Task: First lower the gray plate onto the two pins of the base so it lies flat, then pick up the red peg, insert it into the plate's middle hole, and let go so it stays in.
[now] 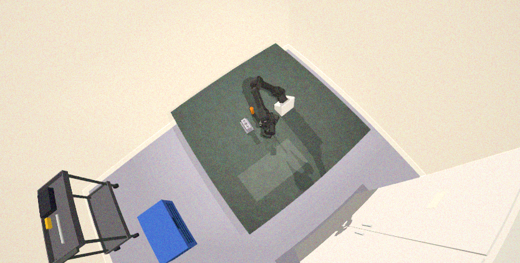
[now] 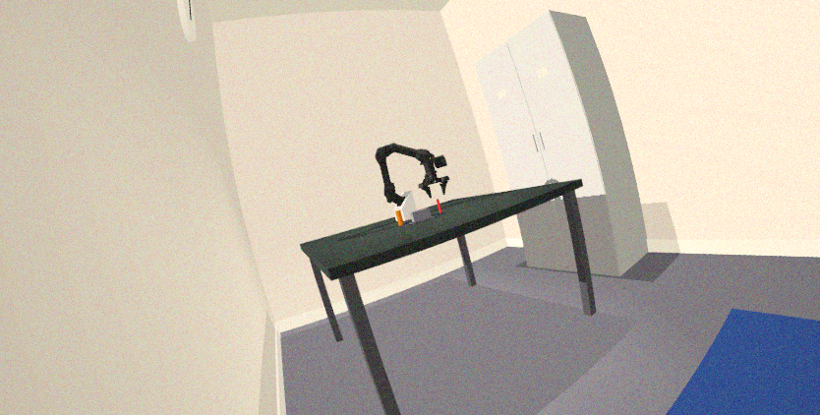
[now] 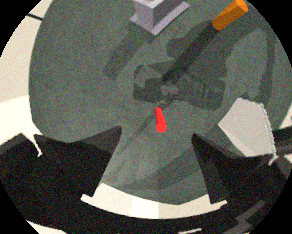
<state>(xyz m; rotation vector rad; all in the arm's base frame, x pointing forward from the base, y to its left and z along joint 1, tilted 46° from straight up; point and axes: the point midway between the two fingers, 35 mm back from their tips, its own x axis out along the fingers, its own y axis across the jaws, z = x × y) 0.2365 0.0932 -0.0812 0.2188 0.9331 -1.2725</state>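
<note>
Right now my gripper tip is 50 mm above the red peg. Round my gripper tip: orange cylinder (260 mm to the right, 50 mm below); gray plate (110 mm ahead, 190 mm to the right, 50 mm below).
</note>
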